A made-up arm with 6 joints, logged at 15 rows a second.
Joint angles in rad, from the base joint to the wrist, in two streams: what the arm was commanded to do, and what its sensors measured. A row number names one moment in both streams.
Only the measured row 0 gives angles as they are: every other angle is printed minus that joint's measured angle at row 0.
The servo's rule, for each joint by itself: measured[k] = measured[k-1] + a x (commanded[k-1-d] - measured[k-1]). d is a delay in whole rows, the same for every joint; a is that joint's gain. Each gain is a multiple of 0.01, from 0.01 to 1. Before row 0 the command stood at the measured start. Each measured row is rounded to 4 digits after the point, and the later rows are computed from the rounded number. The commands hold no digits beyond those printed.
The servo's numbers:
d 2
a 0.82 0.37 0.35 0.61 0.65 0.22
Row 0, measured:
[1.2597, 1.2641, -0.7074, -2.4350, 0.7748, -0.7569]
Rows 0 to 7, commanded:
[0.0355, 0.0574, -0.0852, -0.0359, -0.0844, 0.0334]
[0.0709, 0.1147, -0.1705, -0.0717, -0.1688, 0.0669]
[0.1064, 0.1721, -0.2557, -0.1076, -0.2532, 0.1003]
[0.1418, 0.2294, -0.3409, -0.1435, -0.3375, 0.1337]
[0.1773, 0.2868, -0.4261, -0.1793, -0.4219, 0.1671]
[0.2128, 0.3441, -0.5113, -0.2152, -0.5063, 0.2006]
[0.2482, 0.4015, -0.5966, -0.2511, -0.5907, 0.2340]
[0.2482, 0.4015, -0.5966, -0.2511, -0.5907, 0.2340]
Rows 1 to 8, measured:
[0.0000, 0.0000, 0.0000, 0.0000, 0.0000, 0.0000]
[0.0000, 0.0000, 0.0000, 0.0000, 0.0000, 0.0000]
[0.0291, 0.0212, -0.0298, -0.0219, -0.0549, 0.0073]
[0.0634, 0.0558, -0.0790, -0.0523, -0.1289, 0.0204]
[0.0987, 0.0988, -0.1408, -0.0860, -0.2097, 0.0380]
[0.1340, 0.1471, -0.2108, -0.1211, -0.2928, 0.0591]
[0.1695, 0.1988, -0.2862, -0.1566, -0.3767, 0.0829]
[0.2050, 0.2526, -0.3650, -0.1923, -0.4609, 0.1088]

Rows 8 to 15, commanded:
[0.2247, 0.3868, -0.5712, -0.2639, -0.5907, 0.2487]
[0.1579, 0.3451, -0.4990, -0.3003, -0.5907, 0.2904]
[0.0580, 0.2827, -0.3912, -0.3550, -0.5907, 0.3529]
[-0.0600, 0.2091, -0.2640, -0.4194, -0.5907, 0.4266]
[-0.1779, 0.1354, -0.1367, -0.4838, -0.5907, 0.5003]
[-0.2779, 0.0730, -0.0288, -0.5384, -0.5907, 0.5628]
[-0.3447, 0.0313, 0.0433, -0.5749, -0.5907, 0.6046]
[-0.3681, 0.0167, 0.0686, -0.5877, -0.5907, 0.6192]
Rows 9 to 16, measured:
[0.2404, 0.3077, -0.4461, -0.2282, -0.5453, 0.1363]
[0.2468, 0.3424, -0.4988, -0.2422, -0.5748, 0.1578]
[0.2287, 0.3588, -0.5241, -0.2554, -0.5851, 0.1778]
[0.1706, 0.3537, -0.5153, -0.2828, -0.5887, 0.2026]
[0.0783, 0.3274, -0.4719, -0.3268, -0.5900, 0.2357]
[-0.0351, 0.2836, -0.3991, -0.3833, -0.5905, 0.2777]
[-0.1522, 0.2288, -0.3073, -0.4446, -0.5906, 0.3267]
[-0.2553, 0.1712, -0.2098, -0.5018, -0.5907, 0.3786]

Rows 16 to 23, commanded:
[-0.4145, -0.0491, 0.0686, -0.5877, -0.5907, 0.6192]
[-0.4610, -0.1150, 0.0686, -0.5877, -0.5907, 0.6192]
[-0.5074, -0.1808, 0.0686, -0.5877, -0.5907, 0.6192]
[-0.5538, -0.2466, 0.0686, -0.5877, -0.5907, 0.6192]
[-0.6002, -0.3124, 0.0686, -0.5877, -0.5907, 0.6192]
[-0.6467, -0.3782, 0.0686, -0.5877, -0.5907, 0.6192]
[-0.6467, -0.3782, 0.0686, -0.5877, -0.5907, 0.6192]
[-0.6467, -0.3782, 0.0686, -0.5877, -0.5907, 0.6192]
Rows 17 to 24, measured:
[-0.3286, 0.1194, -0.1212, -0.5464, -0.5907, 0.4283]
[-0.3610, 0.0814, -0.0548, -0.5716, -0.5907, 0.4703]
[-0.4049, 0.0331, -0.0116, -0.5814, -0.5907, 0.5031]
[-0.4509, -0.0217, 0.0165, -0.5852, -0.5907, 0.5286]
[-0.4972, -0.0806, 0.0347, -0.5867, -0.5907, 0.5485]
[-0.5436, -0.1420, 0.0466, -0.5873, -0.5907, 0.5641]
[-0.5900, -0.2050, 0.0543, -0.5875, -0.5907, 0.5762]
[-0.6365, -0.2691, 0.0593, -0.5876, -0.5907, 0.5857]

